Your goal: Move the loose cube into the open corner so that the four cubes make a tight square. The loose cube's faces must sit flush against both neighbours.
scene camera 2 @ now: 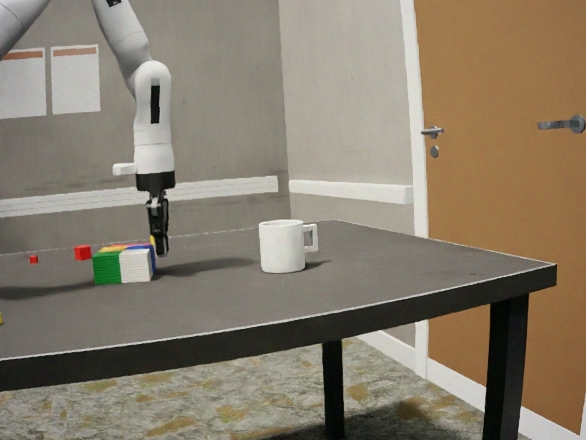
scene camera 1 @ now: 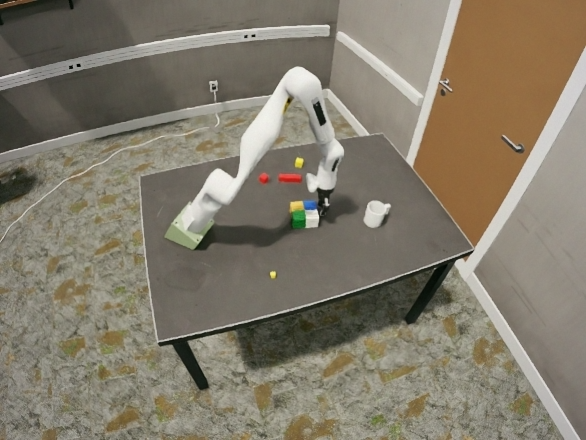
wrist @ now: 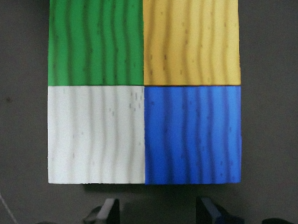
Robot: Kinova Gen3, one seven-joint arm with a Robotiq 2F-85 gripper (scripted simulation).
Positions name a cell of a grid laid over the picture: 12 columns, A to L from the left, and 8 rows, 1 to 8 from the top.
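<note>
My gripper (scene camera 2: D5) in sight. Blue cube (wrist: H5). White mug (scene camera 2: F5), out of frame in the wrist view.
</note>
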